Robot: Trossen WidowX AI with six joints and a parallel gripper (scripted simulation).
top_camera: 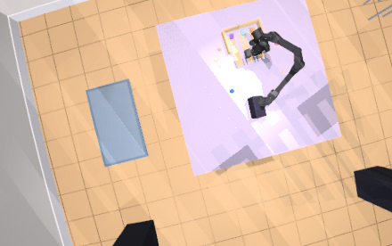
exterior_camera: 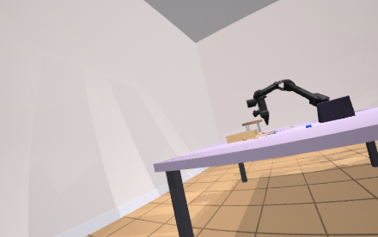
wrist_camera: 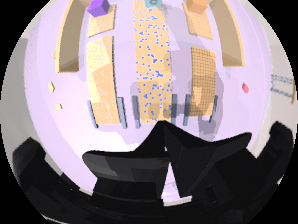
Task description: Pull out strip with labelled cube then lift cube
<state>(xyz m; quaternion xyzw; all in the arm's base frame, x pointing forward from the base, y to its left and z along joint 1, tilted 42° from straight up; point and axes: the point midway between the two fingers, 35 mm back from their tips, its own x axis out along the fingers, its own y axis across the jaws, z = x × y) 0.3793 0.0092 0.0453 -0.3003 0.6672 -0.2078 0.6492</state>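
Now: the strip 100 mm ahead of my gripper tip, 20 mm to the left of it and 60 mm below it. Round my gripper tip: blue dot (240 mm behind, 210 mm to the left, 60 mm below); then red piece (80 mm ahead, 250 mm to the right, 60 mm below).
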